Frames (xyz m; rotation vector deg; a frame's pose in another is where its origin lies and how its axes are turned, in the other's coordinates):
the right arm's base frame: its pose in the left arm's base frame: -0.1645 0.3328 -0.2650 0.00 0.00 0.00
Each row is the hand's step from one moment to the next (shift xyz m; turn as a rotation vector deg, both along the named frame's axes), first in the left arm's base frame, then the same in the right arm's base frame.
Working: the left arm's base frame: its pose in the right arm's base frame: 0.1645 -0.3328 0.2650 0.00 0.00 0.00

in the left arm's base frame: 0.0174 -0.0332 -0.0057 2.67 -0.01 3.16
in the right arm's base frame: 0.0174 -0.0332 -0.0057 2.67 -0.01 3.16
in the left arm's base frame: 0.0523 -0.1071 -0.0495 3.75 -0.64 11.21
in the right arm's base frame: 0.0523 -0.1071 -0.0495 3.75 -0.64 11.21
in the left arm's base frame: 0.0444 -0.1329 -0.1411 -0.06 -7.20 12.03
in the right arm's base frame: 0.0444 -0.1329 -0.1411 -0.06 -7.20 12.03
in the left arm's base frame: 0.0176 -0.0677 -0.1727 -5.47 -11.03 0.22
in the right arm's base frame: 0.0176 -0.0677 -0.1727 -5.47 -11.03 0.22
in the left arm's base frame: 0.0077 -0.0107 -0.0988 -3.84 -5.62 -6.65
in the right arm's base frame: 0.0077 -0.0107 -0.0988 -3.84 -5.62 -6.65
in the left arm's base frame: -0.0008 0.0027 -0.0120 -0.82 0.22 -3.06
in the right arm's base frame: -0.0008 0.0027 -0.0120 -0.82 0.22 -3.06
